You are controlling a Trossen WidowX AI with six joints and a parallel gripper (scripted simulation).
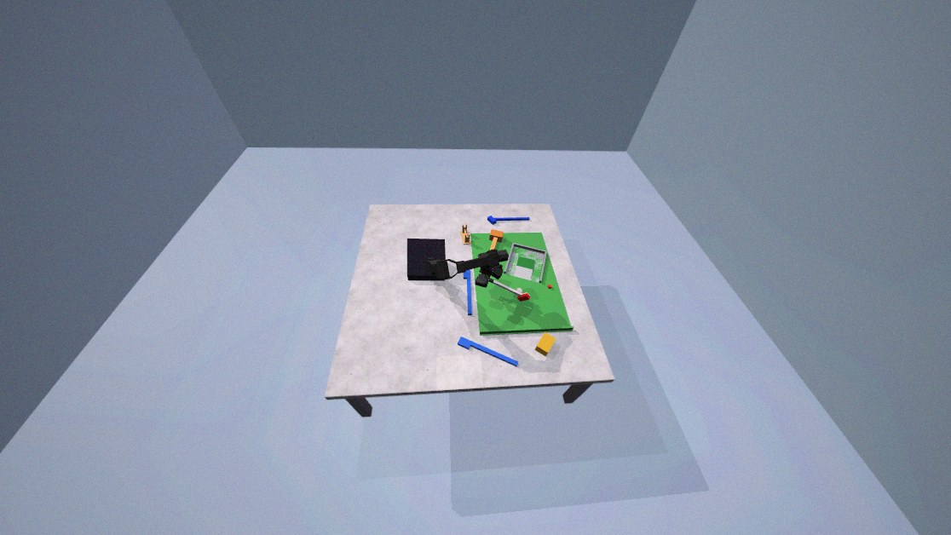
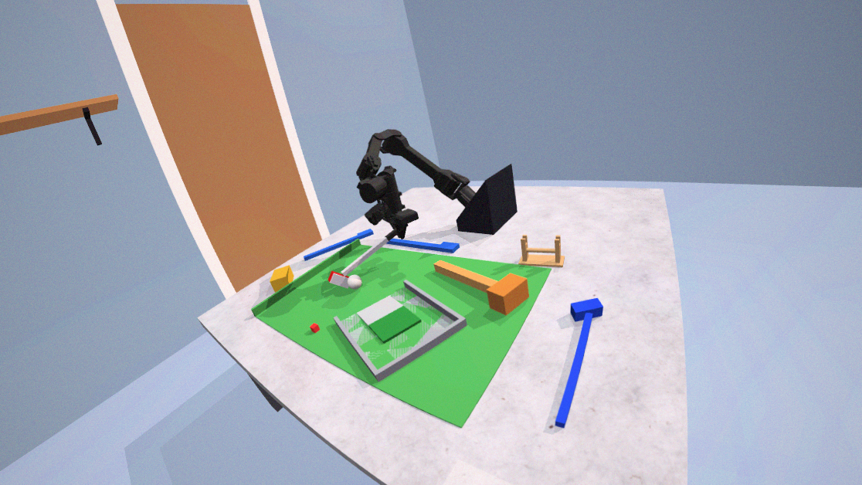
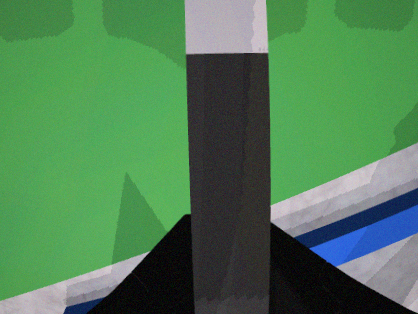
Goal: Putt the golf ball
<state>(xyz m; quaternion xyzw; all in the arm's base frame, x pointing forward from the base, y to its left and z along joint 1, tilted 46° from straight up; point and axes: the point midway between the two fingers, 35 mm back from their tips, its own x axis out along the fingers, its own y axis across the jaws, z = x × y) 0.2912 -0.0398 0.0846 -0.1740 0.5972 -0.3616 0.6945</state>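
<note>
My gripper tip is 110 mm short of the red putter, 30 mm to the left of it and 10 mm above it. The rest, counted from my gripper tip: grey walled frame (260 mm ahead, 220 mm to the left, 70 mm below); white golf ball (210 mm ahead, 50 mm below); small red cube (380 mm ahead, 30 mm to the left, 60 mm below).
</note>
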